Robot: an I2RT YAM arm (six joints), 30 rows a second.
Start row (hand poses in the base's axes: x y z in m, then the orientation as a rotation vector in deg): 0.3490, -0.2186, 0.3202, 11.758, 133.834, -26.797
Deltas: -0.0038, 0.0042, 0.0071, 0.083, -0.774, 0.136; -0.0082, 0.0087, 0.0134, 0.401, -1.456, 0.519; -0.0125, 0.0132, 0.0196, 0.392, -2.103, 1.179; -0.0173, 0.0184, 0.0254, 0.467, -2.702, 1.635; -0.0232, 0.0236, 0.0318, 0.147, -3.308, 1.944; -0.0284, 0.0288, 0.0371, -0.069, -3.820, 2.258; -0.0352, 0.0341, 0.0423, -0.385, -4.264, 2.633; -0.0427, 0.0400, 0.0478, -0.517, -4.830, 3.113; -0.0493, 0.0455, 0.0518, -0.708, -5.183, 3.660; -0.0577, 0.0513, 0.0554, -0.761, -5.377, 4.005; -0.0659, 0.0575, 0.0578, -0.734, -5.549, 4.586; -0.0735, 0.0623, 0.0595, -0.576, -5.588, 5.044; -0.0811, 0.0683, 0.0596, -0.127, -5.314, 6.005
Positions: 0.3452, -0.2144, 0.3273, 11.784, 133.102, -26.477; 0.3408, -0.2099, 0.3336, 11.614, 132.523, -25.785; 0.3365, -0.2054, 0.3398, 10.960, 131.887, -25.343; 0.3317, -0.2002, 0.3456, 10.578, 131.319, -24.916; 0.3258, -0.1950, 0.3520, 10.184, 130.638, -25.011; 0.3206, -0.1898, 0.3573, 9.817, 130.076, -25.004; 0.3138, -0.1845, 0.3625, 9.321, 129.551, -25.093; 0.3063, -0.1786, 0.3680, 8.814, 128.955, -24.897; 0.2997, -0.1731, 0.3720, 8.165, 128.547, -24.778; 0.2913, -0.1673, 0.3756, 7.781, 128.335, -24.632; 0.2831, -0.1611, 0.3780, 7.160, 128.159, -24.286; 0.2755, -0.1563, 0.3797, 6.716, 128.150, -23.878; 0.2679, -0.1503, 0.3798, 5.765, 128.501, -22.957
